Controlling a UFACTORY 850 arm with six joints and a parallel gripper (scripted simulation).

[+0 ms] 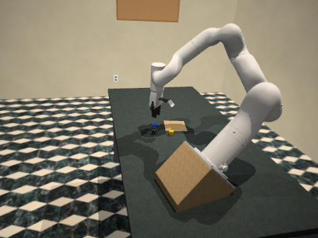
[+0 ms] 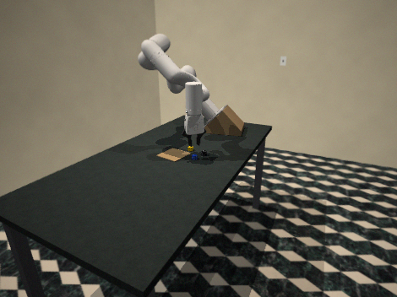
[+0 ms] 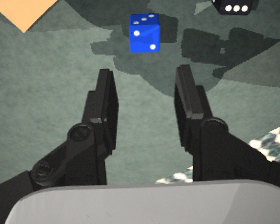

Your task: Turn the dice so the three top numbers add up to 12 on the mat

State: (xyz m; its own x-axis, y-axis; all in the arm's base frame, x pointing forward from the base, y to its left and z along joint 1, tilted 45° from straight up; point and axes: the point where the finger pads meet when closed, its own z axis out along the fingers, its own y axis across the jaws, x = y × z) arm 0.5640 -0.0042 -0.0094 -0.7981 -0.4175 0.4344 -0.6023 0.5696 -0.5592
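My hand is 9 cm above the blue die. Also, from my hand: tan mat 3 cm behind, 13 cm to the right, 10 cm below; black die 7 cm behind, 4 cm to the left, 9 cm below; yellow die 12 cm behind, 6 cm to the right, 9 cm below.
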